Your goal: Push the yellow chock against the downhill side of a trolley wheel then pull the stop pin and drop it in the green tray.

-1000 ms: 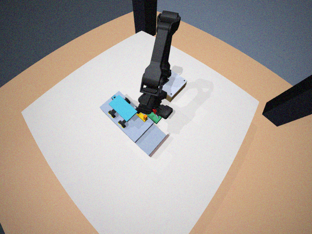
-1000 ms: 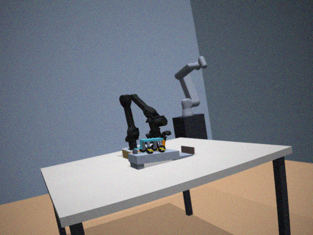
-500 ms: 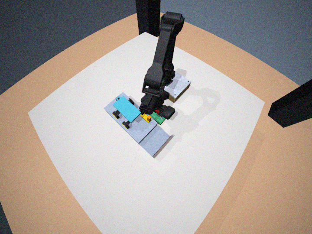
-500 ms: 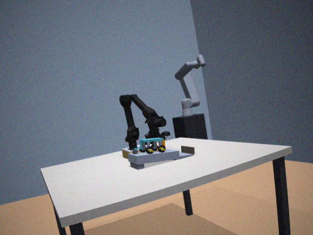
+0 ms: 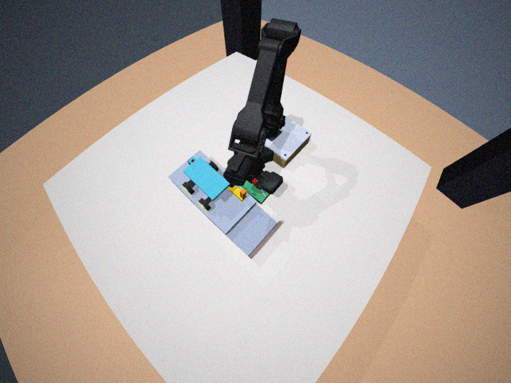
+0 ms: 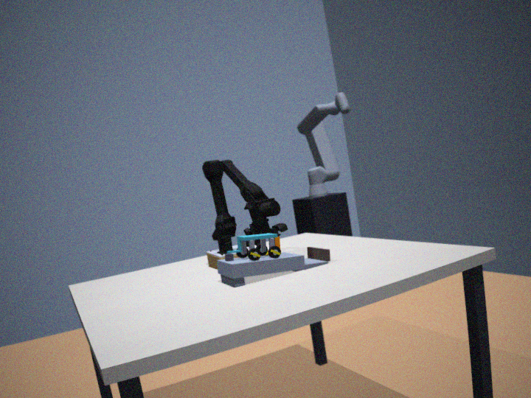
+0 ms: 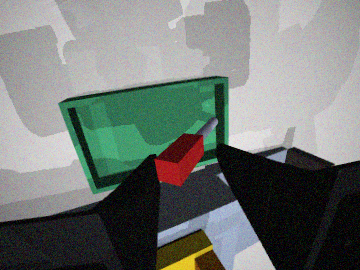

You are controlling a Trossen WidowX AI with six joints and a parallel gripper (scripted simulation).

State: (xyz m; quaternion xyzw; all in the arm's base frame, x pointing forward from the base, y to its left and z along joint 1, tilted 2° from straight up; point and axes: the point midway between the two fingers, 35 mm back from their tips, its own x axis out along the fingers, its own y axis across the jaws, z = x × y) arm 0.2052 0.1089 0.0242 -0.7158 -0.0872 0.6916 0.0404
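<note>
The green tray lies 1 cm to the right of my gripper tip and 6 cm below it. From my gripper tip the other things lie so: red-headed stop pin 1 cm to the left, 1 cm below; then yellow chock 7 cm ahead, 2 cm to the right, 3 cm above; then grey ramp 12 cm ahead, 10 cm to the right.
</note>
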